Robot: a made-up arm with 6 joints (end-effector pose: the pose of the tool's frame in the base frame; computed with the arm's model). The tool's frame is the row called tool.
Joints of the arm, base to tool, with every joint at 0 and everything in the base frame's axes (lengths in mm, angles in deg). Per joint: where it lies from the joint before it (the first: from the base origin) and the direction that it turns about. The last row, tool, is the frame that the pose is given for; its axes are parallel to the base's.
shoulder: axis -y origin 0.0 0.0 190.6
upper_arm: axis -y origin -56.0 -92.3 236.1
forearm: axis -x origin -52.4 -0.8 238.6
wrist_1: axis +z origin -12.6 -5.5 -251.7
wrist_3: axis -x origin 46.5 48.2 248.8
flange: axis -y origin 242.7 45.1 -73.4
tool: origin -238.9 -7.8 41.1
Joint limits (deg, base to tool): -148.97..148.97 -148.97..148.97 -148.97..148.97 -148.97..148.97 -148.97..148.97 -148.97..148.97
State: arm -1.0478 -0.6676 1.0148 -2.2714 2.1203 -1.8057
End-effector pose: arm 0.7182 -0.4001 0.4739 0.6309 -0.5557 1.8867
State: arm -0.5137 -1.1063 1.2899 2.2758 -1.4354 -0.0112
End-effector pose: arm 0.3413 -0.0699 0.5713 3.0236 -0.7633 2.8501
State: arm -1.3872 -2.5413 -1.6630 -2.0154 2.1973 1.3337
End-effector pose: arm 0.3648 -0.2248 -0.0500 -1.8149 -0.8979 1.6985
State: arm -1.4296 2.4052 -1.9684 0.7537 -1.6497 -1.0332
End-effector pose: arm 0.0809 -0.1348 0.5655 -0.2138 -0.3185 -2.6600
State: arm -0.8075 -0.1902 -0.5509 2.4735 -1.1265 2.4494
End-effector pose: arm -0.0331 -0.0186 1.0015 2.2919 0.7587 -0.2287
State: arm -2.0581 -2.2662 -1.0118 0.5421 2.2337 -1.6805
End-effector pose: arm -0.2248 0.1807 0.1169 0.7439 -0.4094 -1.4030
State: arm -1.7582 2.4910 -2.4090 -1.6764 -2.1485 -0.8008
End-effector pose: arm 0.0109 0.0448 0.2213 -2.1769 0.2437 0.3138
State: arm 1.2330 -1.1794 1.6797 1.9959 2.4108 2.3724
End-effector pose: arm -0.3270 0.0291 -0.0203 -0.4429 -1.0956 -1.9622
